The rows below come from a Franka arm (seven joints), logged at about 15 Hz.
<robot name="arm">
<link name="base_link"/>
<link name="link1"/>
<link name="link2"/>
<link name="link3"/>
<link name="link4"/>
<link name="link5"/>
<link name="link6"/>
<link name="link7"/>
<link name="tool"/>
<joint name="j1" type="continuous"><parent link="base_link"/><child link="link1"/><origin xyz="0.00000 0.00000 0.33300" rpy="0.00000 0.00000 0.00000"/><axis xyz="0 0 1"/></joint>
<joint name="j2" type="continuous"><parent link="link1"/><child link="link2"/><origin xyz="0.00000 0.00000 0.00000" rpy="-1.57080 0.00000 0.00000"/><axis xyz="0 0 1"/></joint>
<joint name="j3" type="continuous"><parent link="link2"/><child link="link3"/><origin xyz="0.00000 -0.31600 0.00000" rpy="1.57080 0.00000 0.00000"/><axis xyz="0 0 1"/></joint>
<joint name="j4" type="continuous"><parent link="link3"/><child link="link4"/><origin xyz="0.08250 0.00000 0.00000" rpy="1.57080 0.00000 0.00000"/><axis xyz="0 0 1"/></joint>
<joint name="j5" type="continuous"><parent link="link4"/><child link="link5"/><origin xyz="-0.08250 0.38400 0.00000" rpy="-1.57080 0.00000 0.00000"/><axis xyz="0 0 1"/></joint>
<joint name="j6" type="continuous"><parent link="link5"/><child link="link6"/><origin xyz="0.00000 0.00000 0.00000" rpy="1.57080 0.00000 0.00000"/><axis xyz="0 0 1"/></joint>
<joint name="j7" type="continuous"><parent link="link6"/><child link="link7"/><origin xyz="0.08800 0.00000 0.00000" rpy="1.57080 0.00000 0.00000"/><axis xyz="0 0 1"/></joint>
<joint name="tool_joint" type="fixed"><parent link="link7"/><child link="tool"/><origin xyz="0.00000 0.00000 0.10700" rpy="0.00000 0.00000 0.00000"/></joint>
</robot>
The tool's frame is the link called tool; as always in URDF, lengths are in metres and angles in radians. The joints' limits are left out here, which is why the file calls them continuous.
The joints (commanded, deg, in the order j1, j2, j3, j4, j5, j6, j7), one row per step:
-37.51, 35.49, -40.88, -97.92, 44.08, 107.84, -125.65
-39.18, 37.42, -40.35, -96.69, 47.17, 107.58, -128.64
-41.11, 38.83, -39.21, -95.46, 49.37, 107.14, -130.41
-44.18, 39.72, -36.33, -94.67, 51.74, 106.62, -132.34
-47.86, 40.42, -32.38, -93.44, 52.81, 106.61, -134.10
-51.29, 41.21, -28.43, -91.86, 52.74, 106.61, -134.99
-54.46, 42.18, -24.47, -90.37, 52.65, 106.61, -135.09
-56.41, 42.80, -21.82, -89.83, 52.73, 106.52, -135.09
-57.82, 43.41, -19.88, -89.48, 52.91, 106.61, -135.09
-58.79, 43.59, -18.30, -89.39, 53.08, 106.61, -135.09
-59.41, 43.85, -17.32, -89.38, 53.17, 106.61, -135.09
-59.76, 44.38, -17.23, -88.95, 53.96, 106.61, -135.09
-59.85, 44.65, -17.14, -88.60, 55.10, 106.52, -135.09
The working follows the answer.
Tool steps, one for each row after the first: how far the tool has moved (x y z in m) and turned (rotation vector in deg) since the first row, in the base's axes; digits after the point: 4 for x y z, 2 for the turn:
-0.0054, -0.0081, -0.0113, -0.21, -2.38, 0.36
-0.0091, -0.0146, -0.0205, -0.02, -4.43, 0.33
-0.0108, -0.0178, -0.0335, 0.97, -7.79, 0.30
-0.0098, -0.0220, -0.0444, 1.46, -10.80, 0.99
-0.0063, -0.0262, -0.0532, 1.96, -12.87, 1.85
-0.0007, -0.0289, -0.0634, 2.92, -14.76, 2.14
0.0036, -0.0279, -0.0721, 4.02, -16.14, 2.17
0.0067, -0.0269, -0.0800, 4.83, -17.16, 2.02
0.0110, -0.0250, -0.0838, 5.48, -18.15, 2.05
0.0132, -0.0234, -0.0881, 6.04, -18.68, 2.02
0.0117, -0.0257, -0.0910, 6.08, -19.23, 1.31
0.0136, -0.0270, -0.0911, 6.08, -20.17, 0.69

Tool pose at each row, in the base's axes (x y z in m, rotation vector in deg; rounded; the steps above come from the unrounded poses):
0.2252, -0.6035, 0.2819, -161.94, -43.28, -28.45
0.2197, -0.6116, 0.2706, -161.83, -44.32, -31.80
0.2161, -0.6181, 0.2614, -161.51, -44.54, -34.84
0.2143, -0.6213, 0.2484, -160.24, -44.61, -39.93
0.2154, -0.6255, 0.2375, -158.97, -45.81, -44.27
0.2189, -0.6298, 0.2287, -157.67, -47.06, -47.20
0.2245, -0.6324, 0.2186, -156.24, -47.27, -50.01
0.2288, -0.6314, 0.2098, -154.90, -46.97, -52.12
0.2319, -0.6305, 0.2019, -153.98, -46.51, -53.69
0.2362, -0.6286, 0.1981, -153.11, -46.37, -55.16
0.2384, -0.6269, 0.1938, -152.47, -46.12, -55.97
0.2369, -0.6292, 0.1910, -152.65, -45.21, -56.88
0.2388, -0.6306, 0.1908, -152.71, -44.48, -58.33

